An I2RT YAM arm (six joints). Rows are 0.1 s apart.
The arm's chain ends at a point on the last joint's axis. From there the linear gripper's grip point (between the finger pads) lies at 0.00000 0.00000 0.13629 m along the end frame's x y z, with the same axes.
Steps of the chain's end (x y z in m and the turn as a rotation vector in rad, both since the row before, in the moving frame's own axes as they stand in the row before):
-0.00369, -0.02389, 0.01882, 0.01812, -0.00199, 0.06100
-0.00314, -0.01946, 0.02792, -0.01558, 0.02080, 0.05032
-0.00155, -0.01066, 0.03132, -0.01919, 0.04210, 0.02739
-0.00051, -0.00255, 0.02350, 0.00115, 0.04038, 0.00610
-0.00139, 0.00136, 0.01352, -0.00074, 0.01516, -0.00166
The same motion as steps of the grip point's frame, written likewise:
-0.00389, -0.02637, 0.01880, 0.01812, -0.00199, 0.06100
-0.00036, -0.01727, 0.02787, -0.01558, 0.02080, 0.05032
0.00415, -0.00797, 0.03117, -0.01919, 0.04210, 0.02739
0.00499, -0.00269, 0.02339, 0.00115, 0.04038, 0.00610
0.00068, 0.00146, 0.01350, -0.00074, 0.01516, -0.00166

